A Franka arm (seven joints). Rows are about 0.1 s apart.
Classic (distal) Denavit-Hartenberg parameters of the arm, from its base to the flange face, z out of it. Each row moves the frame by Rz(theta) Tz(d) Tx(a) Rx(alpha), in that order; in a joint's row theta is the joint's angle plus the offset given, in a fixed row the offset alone. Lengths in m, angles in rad.
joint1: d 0.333  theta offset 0  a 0  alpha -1.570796
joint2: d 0  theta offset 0  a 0  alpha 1.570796
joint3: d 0.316  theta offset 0  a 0.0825  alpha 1.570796
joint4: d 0  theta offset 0  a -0.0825  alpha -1.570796
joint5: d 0.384  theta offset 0  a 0  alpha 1.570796
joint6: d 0  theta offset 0  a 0.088  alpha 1.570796
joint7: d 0.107  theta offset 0  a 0  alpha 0
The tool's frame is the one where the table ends.
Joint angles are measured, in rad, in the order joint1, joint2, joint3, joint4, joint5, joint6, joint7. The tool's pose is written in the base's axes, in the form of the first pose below.
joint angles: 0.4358 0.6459 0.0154 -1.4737 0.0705 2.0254 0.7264
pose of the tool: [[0.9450, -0.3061, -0.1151, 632.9], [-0.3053, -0.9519, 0.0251, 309.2], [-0.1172, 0.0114, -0.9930, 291.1], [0, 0, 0, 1]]
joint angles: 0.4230 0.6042 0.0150 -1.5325 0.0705 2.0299 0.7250
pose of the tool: [[0.9401, -0.3169, -0.1257, 625.6], [-0.3169, -0.9482, 0.0205, 295.7], [-0.1257, 0.0206, -0.9919, 294.4], [0, 0, 0, 1]]
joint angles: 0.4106 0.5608 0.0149 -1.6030 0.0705 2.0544 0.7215
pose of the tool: [[0.9366, -0.3264, -0.1272, 616.8], [-0.3266, -0.9449, 0.0197, 282.3], [-0.1267, 0.0231, -0.9917, 294.7], [0, 0, 0, 1]]
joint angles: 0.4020 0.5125 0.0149 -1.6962 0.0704 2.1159 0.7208
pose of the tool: [[0.9349, -0.3372, -0.1108, 604.6], [-0.3366, -0.9413, 0.0249, 270.2], [-0.1127, 0.0141, -0.9935, 291.0], [0, 0, 0, 1]]
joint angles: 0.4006 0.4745 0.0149 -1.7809 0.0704 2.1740 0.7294
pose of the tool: [[0.9316, -0.3495, -0.0992, 590.7], [-0.3486, -0.9369, 0.0271, 262.7], [-0.1024, 0.0094, -0.9947, 283.8], [0, 0, 0, 1]]
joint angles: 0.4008 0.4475 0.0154 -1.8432 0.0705 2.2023 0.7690
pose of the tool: [[0.9162, -0.3867, -0.1051, 577.8], [-0.3865, -0.9220, 0.0231, 257.4], [-0.1059, 0.0195, -0.9942, 276.8], [0, 0, 0, 1]]
